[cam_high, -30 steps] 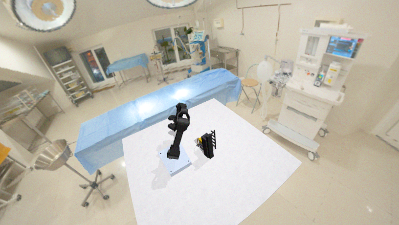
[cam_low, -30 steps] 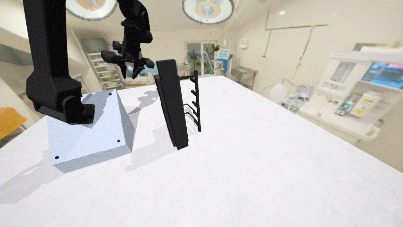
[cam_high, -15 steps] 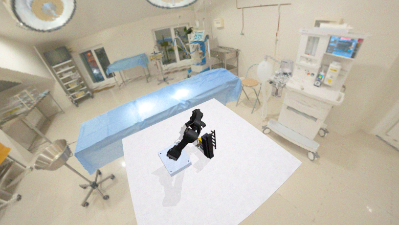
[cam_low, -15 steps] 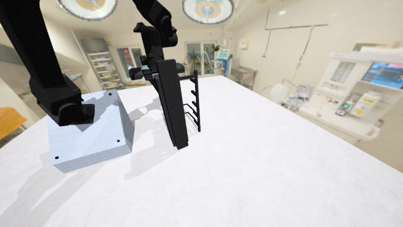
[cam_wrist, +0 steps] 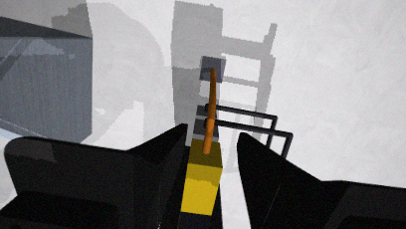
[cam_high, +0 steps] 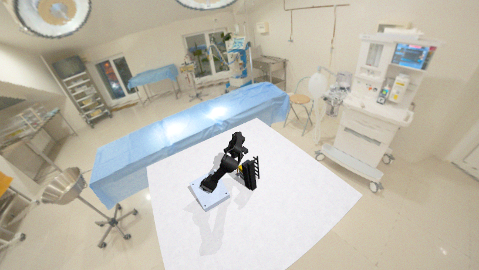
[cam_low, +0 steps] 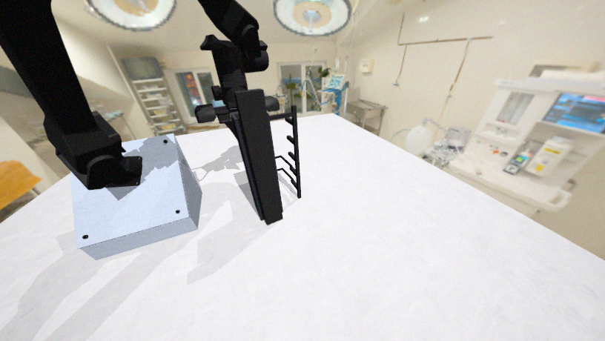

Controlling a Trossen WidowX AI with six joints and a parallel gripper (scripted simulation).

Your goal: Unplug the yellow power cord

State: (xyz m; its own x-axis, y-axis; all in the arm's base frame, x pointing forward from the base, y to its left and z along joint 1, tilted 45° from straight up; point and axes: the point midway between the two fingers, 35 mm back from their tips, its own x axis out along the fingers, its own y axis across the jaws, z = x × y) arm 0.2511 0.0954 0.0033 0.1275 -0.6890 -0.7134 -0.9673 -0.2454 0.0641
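Now: gripper tip 60 mm to the left of the yellow plug, 20 mm short of it and 10 mm above it.
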